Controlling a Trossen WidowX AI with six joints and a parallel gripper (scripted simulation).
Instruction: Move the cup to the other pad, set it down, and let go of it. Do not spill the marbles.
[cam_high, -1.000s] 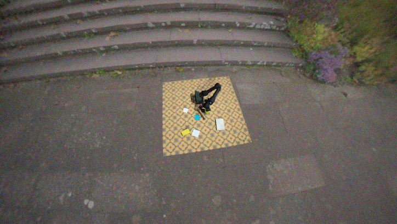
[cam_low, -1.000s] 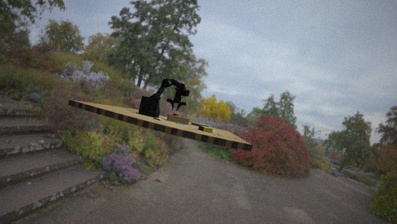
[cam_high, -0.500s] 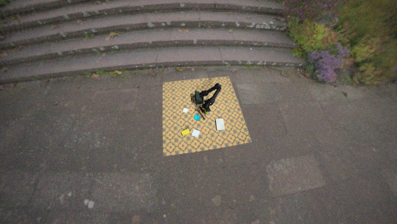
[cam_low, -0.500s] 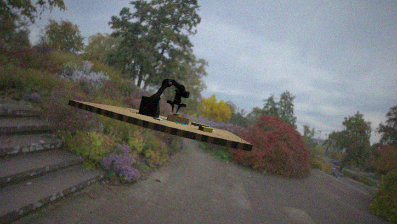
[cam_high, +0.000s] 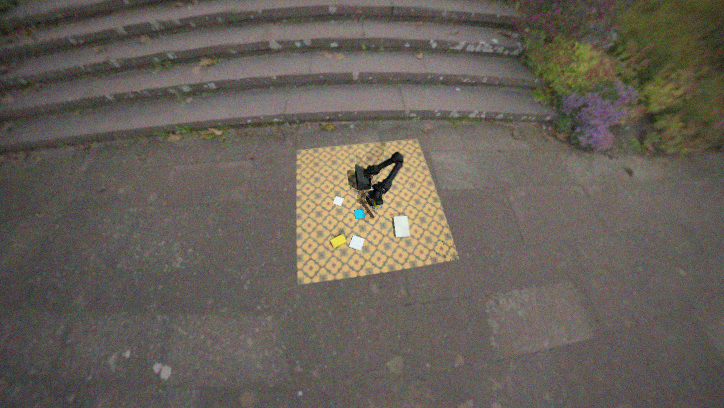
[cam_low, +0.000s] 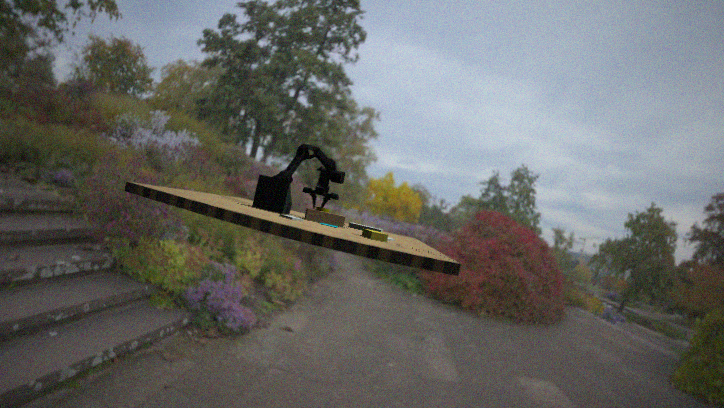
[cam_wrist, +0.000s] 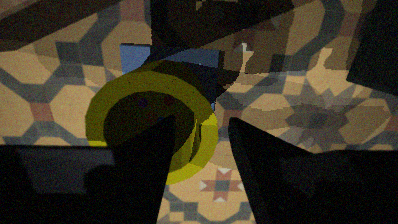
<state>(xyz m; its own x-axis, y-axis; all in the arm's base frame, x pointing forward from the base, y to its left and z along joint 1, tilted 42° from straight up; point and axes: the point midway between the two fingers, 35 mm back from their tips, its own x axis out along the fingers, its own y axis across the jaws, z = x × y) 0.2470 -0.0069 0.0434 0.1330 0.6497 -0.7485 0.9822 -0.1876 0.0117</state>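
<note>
Right now my gripper tip is 2 cm short of the yellow cup and 2 cm above it. From my gripper tip the other things lie so: brown bar (5 cm ahead, 9 cm to the right, 4 cm below); pale blue pad (2 cm ahead, 6 cm below); cyan pad (8 cm ahead, 17 cm to the right, 6 cm below).
</note>
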